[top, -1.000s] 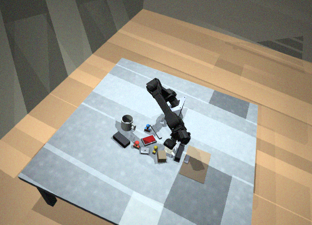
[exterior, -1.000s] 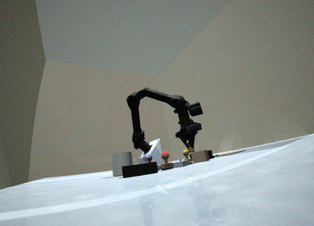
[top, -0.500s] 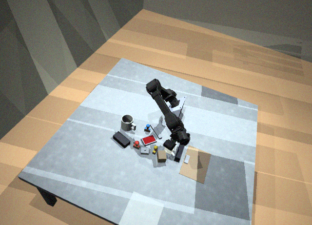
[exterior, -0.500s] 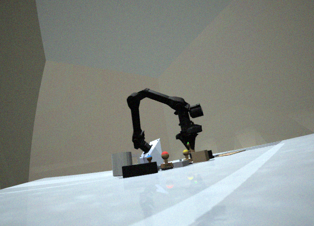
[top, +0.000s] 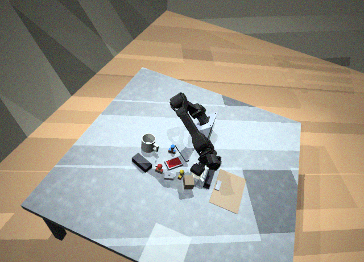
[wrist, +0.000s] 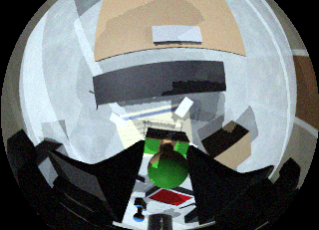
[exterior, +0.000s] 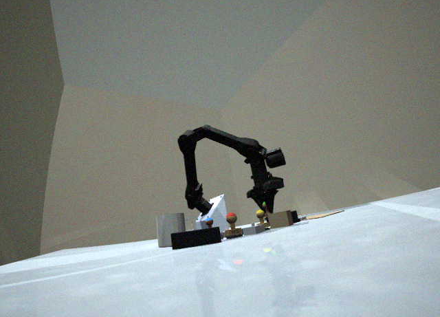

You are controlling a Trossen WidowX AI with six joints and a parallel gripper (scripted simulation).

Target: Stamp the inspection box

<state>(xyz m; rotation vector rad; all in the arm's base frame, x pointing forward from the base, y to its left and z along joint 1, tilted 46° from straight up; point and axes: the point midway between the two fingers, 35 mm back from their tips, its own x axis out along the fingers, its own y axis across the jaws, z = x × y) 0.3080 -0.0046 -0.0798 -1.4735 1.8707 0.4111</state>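
The cream card lies 2 cm behind my gripper tip, 1 cm to the right of it and 5 cm below it. The rest, counted from my gripper tip: cardboard box: 8 cm ahead, 5 cm to the right, 3 cm below; black bar: 6 cm to the left, 3 cm below; green-knobbed stamp: right at my gripper tip.
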